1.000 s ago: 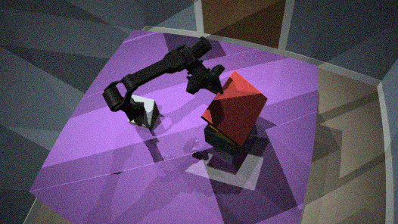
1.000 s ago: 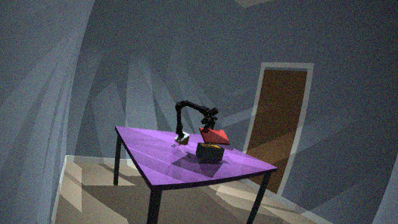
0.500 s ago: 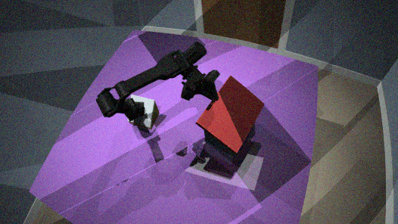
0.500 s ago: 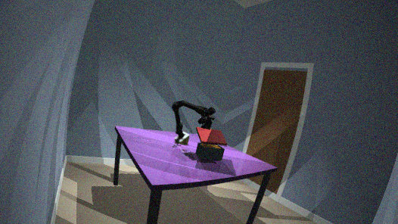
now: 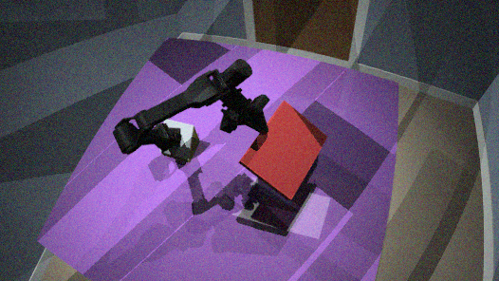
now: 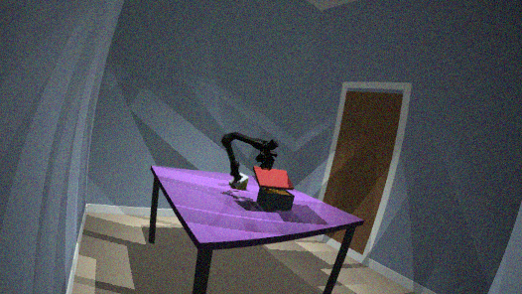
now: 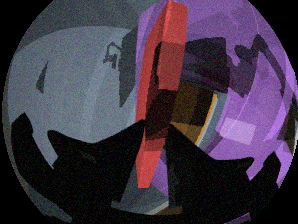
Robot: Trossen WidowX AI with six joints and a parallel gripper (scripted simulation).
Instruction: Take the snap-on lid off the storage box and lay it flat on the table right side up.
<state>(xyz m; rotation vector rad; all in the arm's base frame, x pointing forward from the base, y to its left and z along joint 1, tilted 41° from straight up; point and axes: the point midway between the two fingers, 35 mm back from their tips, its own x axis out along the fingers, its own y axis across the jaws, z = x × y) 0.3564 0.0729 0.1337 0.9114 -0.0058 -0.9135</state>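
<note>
Now: the red lid 70 mm ahead of my gripper tip, 30 mm to the right of it and 30 mm below it. Also, from my gripper tip: storage box 180 mm below, 80 mm ahead, 40 mm to the left.
</note>
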